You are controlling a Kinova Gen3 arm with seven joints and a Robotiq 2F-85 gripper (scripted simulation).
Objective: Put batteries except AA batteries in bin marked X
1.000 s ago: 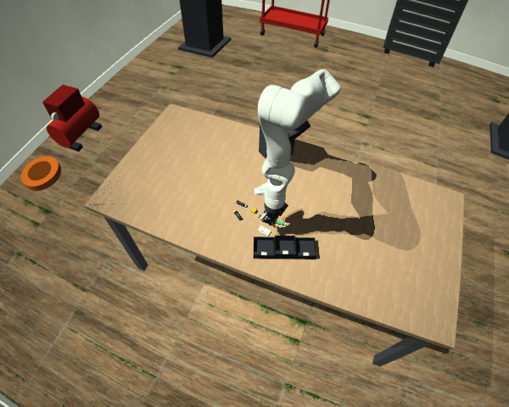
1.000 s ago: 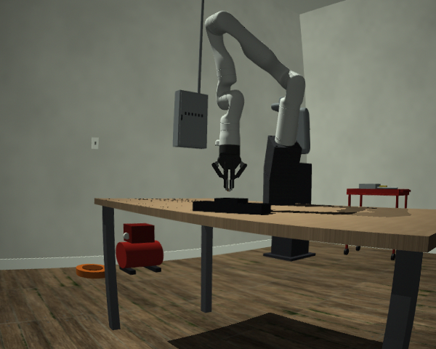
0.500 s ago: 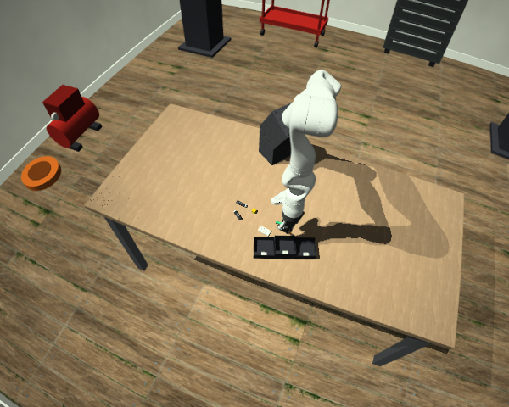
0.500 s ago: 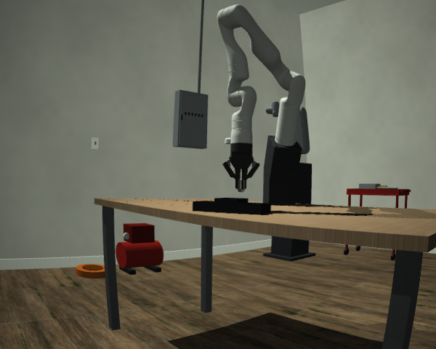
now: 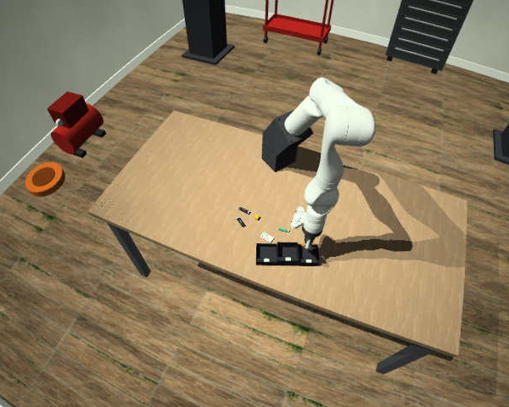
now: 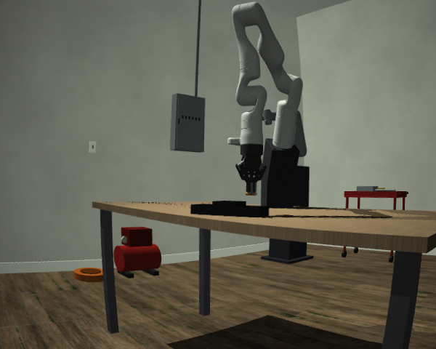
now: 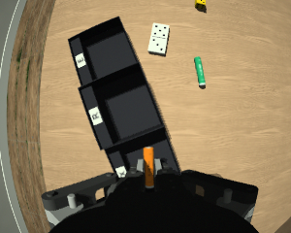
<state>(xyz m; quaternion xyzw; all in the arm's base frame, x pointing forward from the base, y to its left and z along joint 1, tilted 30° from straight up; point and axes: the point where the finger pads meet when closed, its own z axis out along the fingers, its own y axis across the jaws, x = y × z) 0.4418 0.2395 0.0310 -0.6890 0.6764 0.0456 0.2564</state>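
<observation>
The green battery is 120 mm to the right of my hand, 90 mm below it and 70 mm behind it. Also, from my hand: orange battery (20 mm below); then yellow die (250 mm to the right, 80 mm below, 80 mm behind); then white domino (170 mm to the right, 90 mm below, 10 mm behind).
</observation>
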